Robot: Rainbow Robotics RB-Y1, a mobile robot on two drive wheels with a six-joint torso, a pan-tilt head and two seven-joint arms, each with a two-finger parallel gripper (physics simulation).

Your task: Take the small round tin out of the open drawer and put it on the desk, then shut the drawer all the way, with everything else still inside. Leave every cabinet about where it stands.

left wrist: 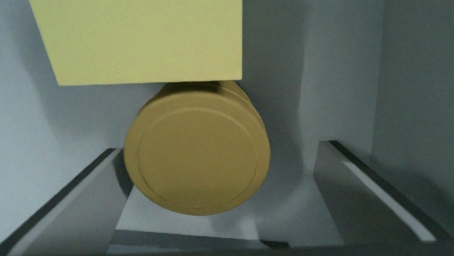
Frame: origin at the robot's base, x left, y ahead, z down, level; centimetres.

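Seen in the pictures: left gripper, fingertip midpoint: (pixel 223 162).
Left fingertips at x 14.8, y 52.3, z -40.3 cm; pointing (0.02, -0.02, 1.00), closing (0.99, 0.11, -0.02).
Observation:
Pixels of each thing's top centre, then the offset from my left fingertips to it. "pt": a spot on its surface instead.
- small round tin, middle of its top: (pixel 198 164) dx -0.7, dy -1.6, dz -2.4 cm
- yellow box, surface spot: (pixel 150 40) pt dx -1.0, dy -5.6, dz -2.6 cm
The small round tin (pixel 199 159), tan with a round rimmed lid, stands in the grey open drawer (pixel 340 60) in the left wrist view, a little left of the middle. My left gripper (pixel 223 162) is open, with a finger on each side of the tin. The left finger is close against the tin's left edge in the picture, and a wide gap lies between the tin and the right finger. Nothing is held. My right gripper does not show.
A yellow box (pixel 150 40) stands right beside the tin, at the top of the view, and covers a bit of the tin's far edge. A drawer wall rises at the right. A dark edge crosses the bottom of the view.

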